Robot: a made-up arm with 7 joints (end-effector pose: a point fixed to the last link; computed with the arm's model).
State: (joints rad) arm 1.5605 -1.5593 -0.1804 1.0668 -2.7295 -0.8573 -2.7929
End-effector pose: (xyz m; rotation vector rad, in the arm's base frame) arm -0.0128 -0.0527 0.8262 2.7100 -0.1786 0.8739
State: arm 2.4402 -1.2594 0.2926 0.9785 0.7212 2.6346 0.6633
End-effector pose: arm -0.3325 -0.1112 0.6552 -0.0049 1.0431 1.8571
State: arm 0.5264 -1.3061 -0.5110 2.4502 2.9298 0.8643 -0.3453
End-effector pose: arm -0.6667 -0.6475 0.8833 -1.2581 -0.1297 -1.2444
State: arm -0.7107 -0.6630 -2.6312 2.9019 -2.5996 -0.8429 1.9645
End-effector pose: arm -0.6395 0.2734 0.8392 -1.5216 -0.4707 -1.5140
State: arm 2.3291 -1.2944 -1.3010 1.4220 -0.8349 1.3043 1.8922
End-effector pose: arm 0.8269 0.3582 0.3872 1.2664 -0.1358 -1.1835
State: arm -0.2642 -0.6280 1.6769 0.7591 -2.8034 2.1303 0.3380
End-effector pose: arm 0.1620 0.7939 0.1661 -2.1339 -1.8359 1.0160
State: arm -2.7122 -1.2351 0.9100 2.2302 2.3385 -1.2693 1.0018
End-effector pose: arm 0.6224 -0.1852 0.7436 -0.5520 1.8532 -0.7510
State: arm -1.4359 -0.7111 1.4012 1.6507 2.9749 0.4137 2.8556
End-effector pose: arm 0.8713 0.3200 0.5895 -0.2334 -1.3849 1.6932
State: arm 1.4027 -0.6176 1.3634 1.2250 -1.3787 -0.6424 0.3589
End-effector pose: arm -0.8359 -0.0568 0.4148 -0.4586 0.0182 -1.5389
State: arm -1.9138 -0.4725 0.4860 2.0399 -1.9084 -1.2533 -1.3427
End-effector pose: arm 0.3676 -0.2356 0.9789 -1.5470 1.7738 1.6064
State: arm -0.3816 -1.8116 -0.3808 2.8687 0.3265 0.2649 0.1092
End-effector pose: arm -1.0802 0.3414 -0.0565 0.6459 1.5255 -1.1015
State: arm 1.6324 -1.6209 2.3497 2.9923 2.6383 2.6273 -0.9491
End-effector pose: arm 0.1469 -0.9915 0.0977 2.0767 -1.2526 0.8826
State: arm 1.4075 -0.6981 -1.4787 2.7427 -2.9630 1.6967 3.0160
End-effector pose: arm -0.0139 -0.7129 1.0538 1.0636 1.7926 -0.0299
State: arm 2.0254 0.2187 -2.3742 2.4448 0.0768 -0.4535 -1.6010
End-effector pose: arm 0.1632 0.0313 1.2530 -1.8288 -1.4234 0.9477
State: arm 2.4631 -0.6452 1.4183 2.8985 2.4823 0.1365 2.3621
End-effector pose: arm 0.2878 -0.6390 1.0750 -1.6770 0.8737 0.4117
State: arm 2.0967 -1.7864 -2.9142 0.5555 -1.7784 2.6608 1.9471
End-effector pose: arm -0.1369 0.1109 -0.4376 -0.7476 0.4866 0.1799
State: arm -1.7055 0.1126 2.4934 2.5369 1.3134 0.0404 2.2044
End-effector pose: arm 0.4316 0.0669 1.2162 -1.8497 -1.1415 1.3711
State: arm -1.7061 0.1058 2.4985 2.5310 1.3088 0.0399 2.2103
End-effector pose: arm 0.4341 0.0785 1.2138 -1.8502 -1.1399 1.3867
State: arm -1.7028 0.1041 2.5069 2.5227 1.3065 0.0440 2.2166
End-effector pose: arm 0.4357 0.0899 1.2118 -1.8466 -1.1519 1.4079
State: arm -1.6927 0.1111 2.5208 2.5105 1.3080 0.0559 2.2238
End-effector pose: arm 0.4355 0.1010 1.2108 -1.8354 -1.1872 1.4382
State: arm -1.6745 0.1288 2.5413 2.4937 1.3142 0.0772 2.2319
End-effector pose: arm 0.4325 0.1116 1.2113 -1.8147 -1.2515 1.4783
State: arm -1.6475 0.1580 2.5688 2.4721 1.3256 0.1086 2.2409
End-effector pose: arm 0.4257 0.1215 1.2136 -1.7826 -1.3481 1.5269
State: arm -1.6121 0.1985 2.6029 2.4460 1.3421 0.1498 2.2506
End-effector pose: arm 0.4140 0.1298 1.2179 -1.7382 -1.4774 1.5798
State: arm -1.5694 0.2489 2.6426 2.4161 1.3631 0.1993 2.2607
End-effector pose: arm 0.3968 0.1355 1.2240 -1.6808 -1.6365 1.6311
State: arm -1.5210 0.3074 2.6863 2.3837 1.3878 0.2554 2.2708
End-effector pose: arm 0.3741 0.1367 1.2318 -1.6109 -1.8210 1.6732
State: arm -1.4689 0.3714 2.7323 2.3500 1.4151 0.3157 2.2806
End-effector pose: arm 0.3470 0.1319 1.2407 -1.5297 -2.0235 1.6993
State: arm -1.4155 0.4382 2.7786 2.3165 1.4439 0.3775 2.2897
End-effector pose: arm 0.3174 0.1196 1.2497 1.4254 2.2124 -1.6865
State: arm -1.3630 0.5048 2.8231 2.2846 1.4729 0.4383 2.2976
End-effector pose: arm 0.2881 0.0999 1.2580 1.2490 2.2691 -1.5628
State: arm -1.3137 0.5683 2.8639 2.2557 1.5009 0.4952 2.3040
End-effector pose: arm 0.2618 0.0741 1.2645 1.0955 2.3117 -1.4357
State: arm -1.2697 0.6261 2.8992 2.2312 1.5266 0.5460 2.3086
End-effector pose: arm 0.2407 0.0444 1.2689 0.9690 2.3427 -1.3141
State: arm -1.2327 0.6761 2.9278 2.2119 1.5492 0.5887 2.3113
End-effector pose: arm 0.2259 0.0140 1.2713 0.8703 2.3656 -1.2060
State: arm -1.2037 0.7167 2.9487 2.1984 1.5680 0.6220 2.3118
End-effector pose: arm 0.2175 -0.0141 1.2719 0.7992 2.3837 -1.1173
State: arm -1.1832 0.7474 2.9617 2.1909 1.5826 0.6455 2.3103
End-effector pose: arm 0.2151 -0.0382 1.2716 0.7537 2.3996 -1.0510
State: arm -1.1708 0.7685 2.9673 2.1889 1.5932 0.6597 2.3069
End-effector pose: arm 0.2172 -0.0571 1.2708 0.7305 2.4150 -1.0072
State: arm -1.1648 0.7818 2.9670 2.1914 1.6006 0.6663 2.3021
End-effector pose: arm 0.2226 -0.0715 1.2699 0.7241 2.4307 -0.9819
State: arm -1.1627 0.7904 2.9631 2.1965 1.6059 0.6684 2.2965
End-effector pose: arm 0.2297 -0.0831 1.2690 0.7280 2.4467 -0.9680
